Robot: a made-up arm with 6 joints.
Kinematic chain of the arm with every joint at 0, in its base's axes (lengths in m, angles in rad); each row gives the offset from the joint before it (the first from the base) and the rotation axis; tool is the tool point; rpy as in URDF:
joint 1: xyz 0 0 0.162 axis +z
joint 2: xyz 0 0 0 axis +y
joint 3: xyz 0.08 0 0.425 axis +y
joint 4: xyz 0.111 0 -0.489 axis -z
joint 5: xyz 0 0 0 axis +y
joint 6: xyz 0.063 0 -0.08 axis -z
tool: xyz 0 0 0 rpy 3.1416 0 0
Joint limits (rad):
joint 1: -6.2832..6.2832
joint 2: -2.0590..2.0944
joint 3: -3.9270..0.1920
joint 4: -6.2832..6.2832
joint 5: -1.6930..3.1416
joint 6: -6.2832..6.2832
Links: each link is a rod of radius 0.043 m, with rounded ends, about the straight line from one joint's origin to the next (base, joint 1, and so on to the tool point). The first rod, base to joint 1, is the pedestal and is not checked.
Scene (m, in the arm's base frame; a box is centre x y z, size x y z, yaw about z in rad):
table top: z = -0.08
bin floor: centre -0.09 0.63 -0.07 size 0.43 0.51 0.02 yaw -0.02
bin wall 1: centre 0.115 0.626 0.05 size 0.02 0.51 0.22 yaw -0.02
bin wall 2: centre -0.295 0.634 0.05 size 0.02 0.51 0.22 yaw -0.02
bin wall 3: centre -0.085 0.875 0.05 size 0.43 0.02 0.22 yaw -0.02
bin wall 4: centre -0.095 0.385 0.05 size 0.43 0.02 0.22 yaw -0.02
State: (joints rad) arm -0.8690 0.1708 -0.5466 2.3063 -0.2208 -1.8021
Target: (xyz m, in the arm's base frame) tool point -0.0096 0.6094 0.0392
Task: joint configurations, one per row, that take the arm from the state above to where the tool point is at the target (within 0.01 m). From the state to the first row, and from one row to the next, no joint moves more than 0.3 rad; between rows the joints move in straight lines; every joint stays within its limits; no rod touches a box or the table.
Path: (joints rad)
1: -0.5896 0.1568 -0.5973 2.3207 -0.1861 -1.8021
2: -0.3102 0.1427 -0.6480 2.3351 -0.1513 -1.8021
3: -0.0308 0.1287 -0.6987 2.3495 -0.1166 -1.8021
4: 0.2486 0.1147 -0.7493 2.3639 -0.0818 -1.8021
5: 0.5280 0.1006 -0.8000 2.3783 -0.0471 -1.8021
6: 0.8074 0.0866 -0.8507 2.3927 -0.0123 -1.8021
7: 1.0867 0.0726 -0.9014 2.4071 0.0224 -1.8021
8: 1.3661 0.0585 -0.9521 2.4215 0.0572 -1.8021
9: 1.6455 0.0445 -1.0028 2.4359 0.0919 -1.8021
10: 1.6432 0.2541 -0.9901 2.4334 0.1190 -1.8021
11: 1.6408 0.4637 -0.9775 2.4310 0.1462 -1.8021

